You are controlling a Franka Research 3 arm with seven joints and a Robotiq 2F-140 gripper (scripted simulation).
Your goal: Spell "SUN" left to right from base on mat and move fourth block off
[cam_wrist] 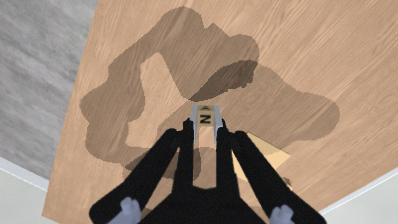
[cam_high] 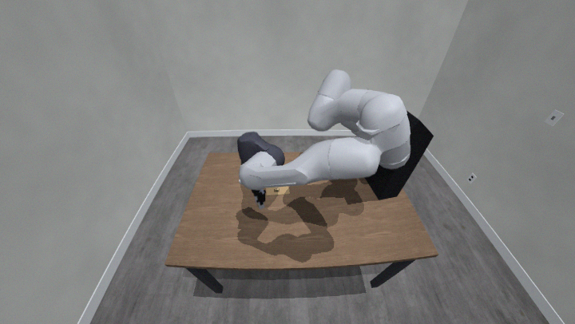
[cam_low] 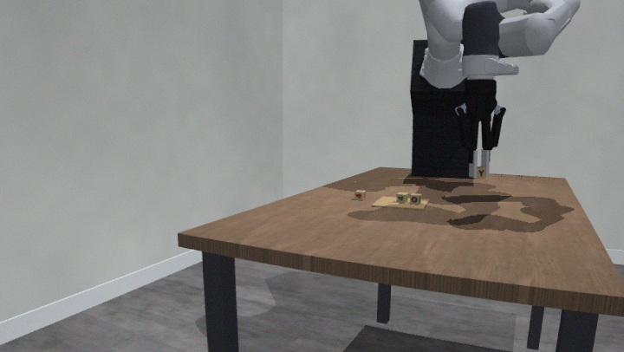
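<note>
The U block is 11 cm behind my hand, 20 cm to the right of it and 12 cm below it. The rest, counted from my hand: S block: 10 cm behind, 16 cm to the right, 12 cm below; tan mat: 11 cm behind, 20 cm to the right, 13 cm below.
</note>
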